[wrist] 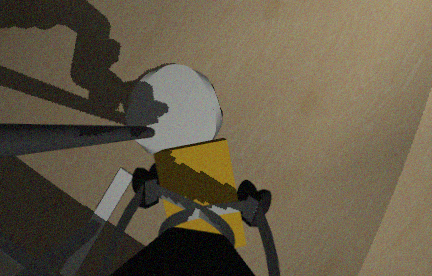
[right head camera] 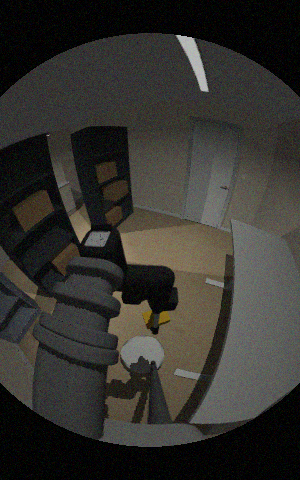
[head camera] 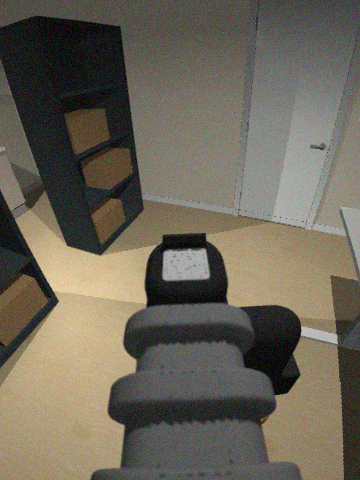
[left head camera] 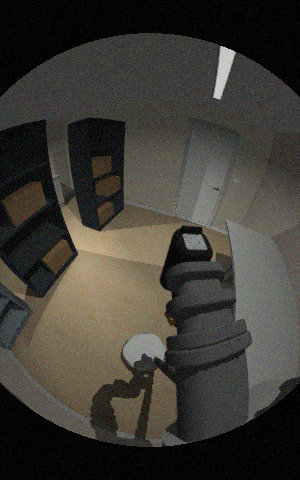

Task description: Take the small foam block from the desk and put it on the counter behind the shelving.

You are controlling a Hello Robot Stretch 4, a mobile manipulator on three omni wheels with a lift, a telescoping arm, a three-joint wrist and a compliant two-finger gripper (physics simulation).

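Pixels of known places: gripper, between the fingertips: (wrist: pixel 204 185); robot's base, origin of its link: (wrist: pixel 179 114) (right head camera: pixel 143 353) (left head camera: pixel 143 350).
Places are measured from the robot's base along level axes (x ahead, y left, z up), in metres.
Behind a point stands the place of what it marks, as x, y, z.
Observation:
The small yellow foam block (wrist: pixel 202 167) @(0.203, -0.061, 1.038) (right head camera: pixel 164 318) @(0.197, -0.120, 1.039) is between the two fingers of my gripper (wrist: pixel 204 185) @(0.206, -0.087, 0.989), which is shut on it, above the floor. A sliver of the block also shows beside the arm in the left head view (left head camera: pixel 171 318) @(0.182, -0.055, 1.040). Part of the block's lower end is hidden by the crossed finger strips. The desk (head camera: pixel 352 227) @(0.895, -0.773, 0.923) (left head camera: pixel 260 285) @(0.297, -0.776, 0.923) (right head camera: pixel 265 320) @(0.115, -0.701, 0.923) is at the right. A pale counter (head camera: pixel 9 187) @(2.718, 2.157, 0.406) (left head camera: pixel 58 191) @(2.751, 2.144, 0.447) (right head camera: pixel 66 192) @(2.719, 2.158, 0.615) shows partly at the far left, beyond the gap between the dark shelving units.
A tall dark shelving unit (head camera: pixel 31 100) @(1.951, 1.051, 1.400) (left head camera: pixel 78 170) @(1.950, 1.049, 1.096) (right head camera: pixel 84 175) @(1.946, 1.040, 1.126) with brown boxes stands ahead left. Another shelving unit (left head camera: pixel 59 215) @(1.260, 1.074, 0.733) (right head camera: pixel 61 200) @(1.279, 1.052, 1.021) stands nearer at the left. A door (head camera: pixel 285 125) @(2.333, -0.989, 1.040) is in the far wall. The white round base part (wrist: pixel 185 105) @(0.050, 0.038, 0.187) (right head camera: pixel 142 350) @(0.037, -0.001, 0.187) is below the gripper.

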